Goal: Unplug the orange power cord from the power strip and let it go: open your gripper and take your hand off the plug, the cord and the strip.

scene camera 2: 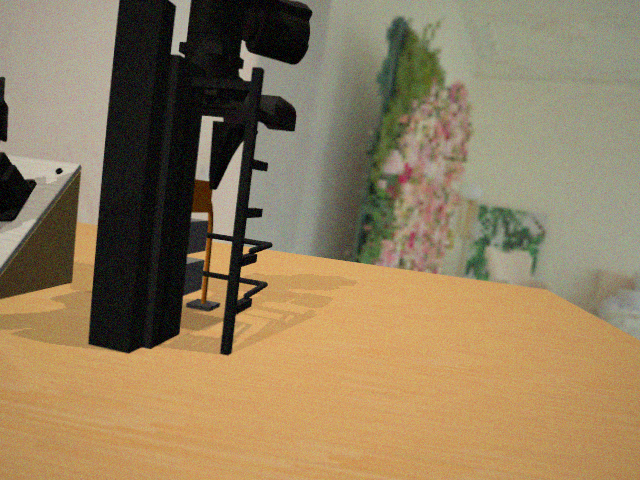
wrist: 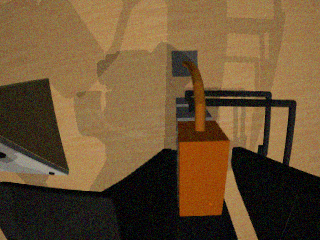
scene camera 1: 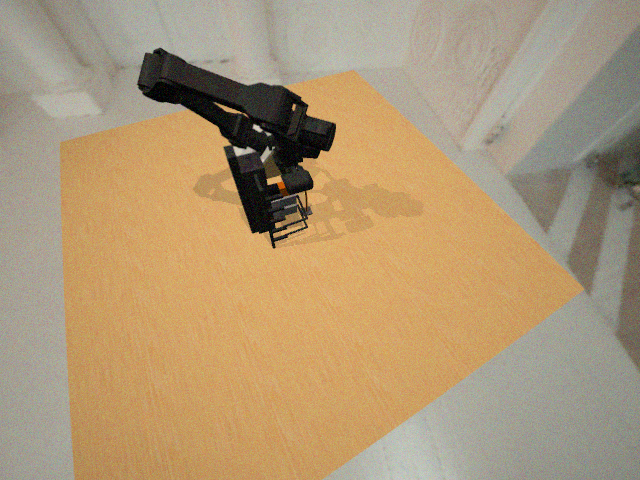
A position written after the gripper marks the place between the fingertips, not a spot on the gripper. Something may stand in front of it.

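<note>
The gripper (scene camera 2: 197,187) is visible, appearing in scene camera 1 (scene camera 1: 290,185) and in the wrist view (wrist: 201,156) too. The scene also includes a black upright block (scene camera 2: 137,98), and scene camera 1 (scene camera 1: 231,158) shows the block as well.
</note>
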